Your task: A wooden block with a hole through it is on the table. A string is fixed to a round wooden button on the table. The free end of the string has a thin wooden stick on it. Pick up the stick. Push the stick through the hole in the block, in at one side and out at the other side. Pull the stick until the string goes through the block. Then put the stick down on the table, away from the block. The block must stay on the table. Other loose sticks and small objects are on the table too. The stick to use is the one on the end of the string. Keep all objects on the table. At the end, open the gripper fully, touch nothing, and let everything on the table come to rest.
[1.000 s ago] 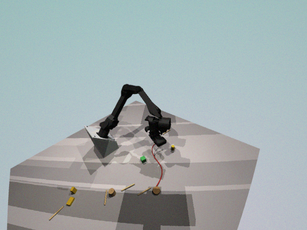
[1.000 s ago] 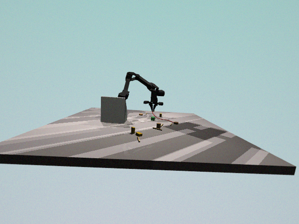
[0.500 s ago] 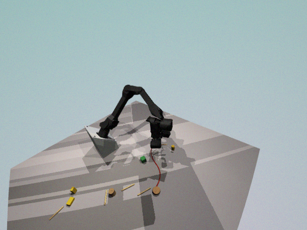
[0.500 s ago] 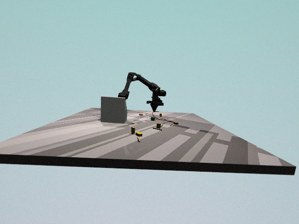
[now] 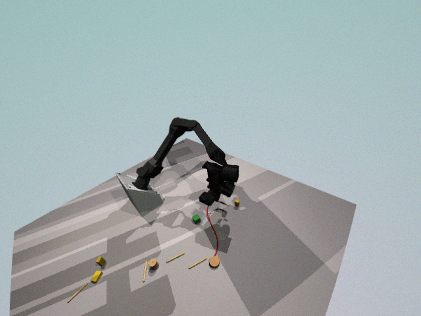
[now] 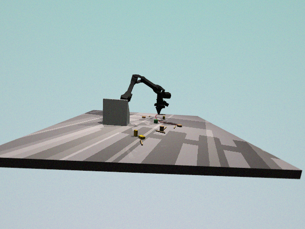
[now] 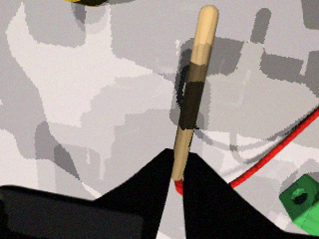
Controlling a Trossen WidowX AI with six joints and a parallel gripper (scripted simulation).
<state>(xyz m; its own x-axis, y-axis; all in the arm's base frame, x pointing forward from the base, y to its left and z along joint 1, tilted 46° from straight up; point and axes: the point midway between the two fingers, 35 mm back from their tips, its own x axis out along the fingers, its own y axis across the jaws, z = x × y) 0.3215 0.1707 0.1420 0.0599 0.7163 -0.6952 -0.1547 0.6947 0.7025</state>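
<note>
The thin wooden stick is 10 mm ahead of my gripper tip. From my gripper tip the other things lie so: yellow cylinder: 60 mm ahead, 80 mm to the left, 40 mm below; then green cube: 30 mm behind, 120 mm to the right, 40 mm below; then wooden cylinder: 10 mm behind, 370 mm to the right, 40 mm below.
</note>
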